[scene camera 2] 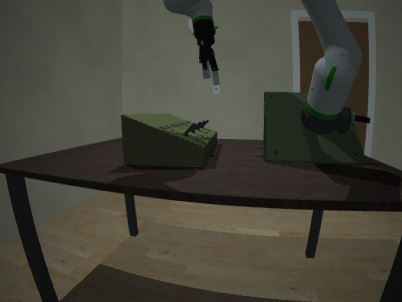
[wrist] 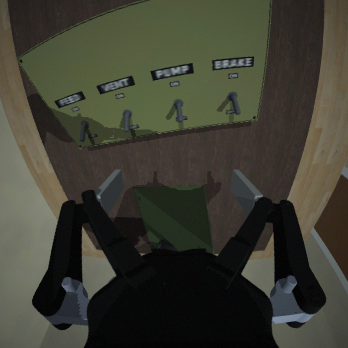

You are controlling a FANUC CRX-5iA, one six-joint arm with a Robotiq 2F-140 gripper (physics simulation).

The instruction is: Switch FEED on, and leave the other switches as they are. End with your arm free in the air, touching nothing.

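Seen in the pictures: gripper, fingertip midpoint: (scene camera 2: 212,81) (wrist: 176,179); arm's base at its link origin: (scene camera 2: 319,119).
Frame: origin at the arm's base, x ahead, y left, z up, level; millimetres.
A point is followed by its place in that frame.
Observation:
A yellow-green switch box (scene camera 2: 160,145) @[x 484, y 339, z -77 mm] (wrist: 165,40) @[x 616, y 51, z -7 mm] stands on the table with its sloped panel up. In the wrist view, the FEED switch (wrist: 84,131) @[x 427, y 247, z -33 mm] is at the panel's lower left. The VENT switch (wrist: 127,120) @[x 457, y 132, z -31 mm], PUMP switch (wrist: 179,110) @[x 486, y 18, z -29 mm] and BRAKE switch (wrist: 234,102) @[x 514, y -94, z -30 mm] stand in a row to its right. All their levers lean toward the panel's lower edge, away from the ON labels. Shadow falls around FEED. My gripper (scene camera 2: 211,83) @[x 432, y 13, z 150 mm] (wrist: 176,179) @[x 432, y 13, z 150 mm] is open and empty, high in the air above and to the right of the box in the scene view, touching nothing.
A dark green sloped box (scene camera 2: 282,130) @[x 143, y 66, z -44 mm] (wrist: 172,215) @[x 213, y 16, z 2 mm] stands on the brown table (scene camera 2: 240,187) @[x 221, y 443, z -141 mm] (wrist: 295,65) @[x 634, y -284, z -141 mm], apart from the switch box. A thick part of my arm (scene camera 2: 335,75) @[x -13, y 205, z 133 mm] is in front of it in the scene view. A door (scene camera 2: 361,65) is behind.

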